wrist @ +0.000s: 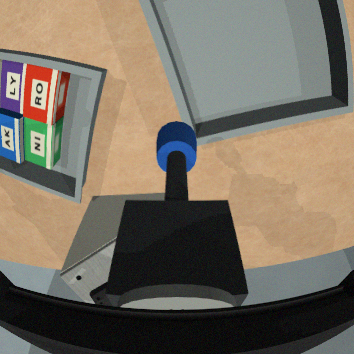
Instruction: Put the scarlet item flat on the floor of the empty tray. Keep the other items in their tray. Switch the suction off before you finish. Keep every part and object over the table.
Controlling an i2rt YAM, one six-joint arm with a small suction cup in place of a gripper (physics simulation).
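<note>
There's a grey tray [230, 75] that I can see from here, and my suction cup [175, 135] is visible too.
</note>
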